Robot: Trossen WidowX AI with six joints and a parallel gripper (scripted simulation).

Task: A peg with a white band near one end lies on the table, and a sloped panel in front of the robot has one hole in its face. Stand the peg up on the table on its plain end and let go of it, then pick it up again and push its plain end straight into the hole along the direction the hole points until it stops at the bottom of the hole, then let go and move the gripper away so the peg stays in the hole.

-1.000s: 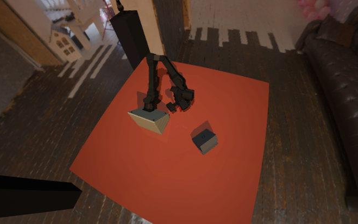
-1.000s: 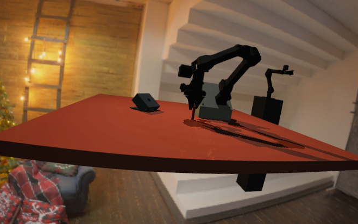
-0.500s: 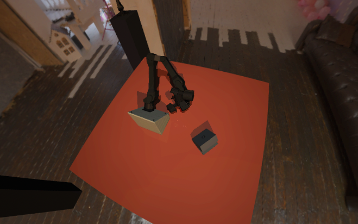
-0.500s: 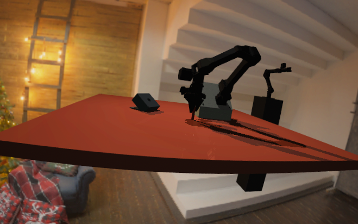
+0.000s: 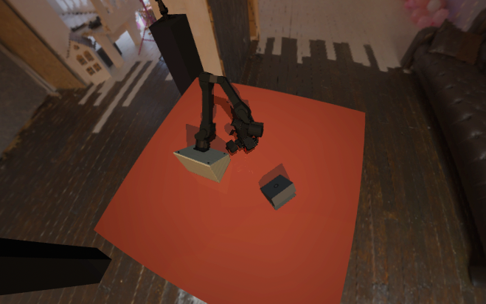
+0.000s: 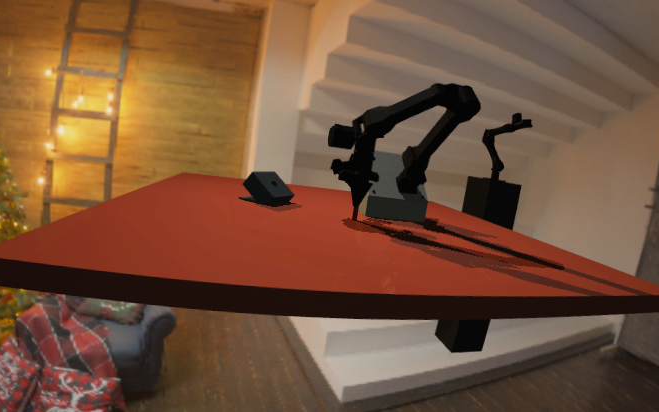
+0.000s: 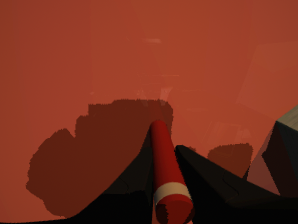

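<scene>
Right now the dark sloped panel is 240 mm ahead of my gripper tip and 180 mm to the right of it. Also, from my gripper tip: red peg (20 mm above).
</scene>
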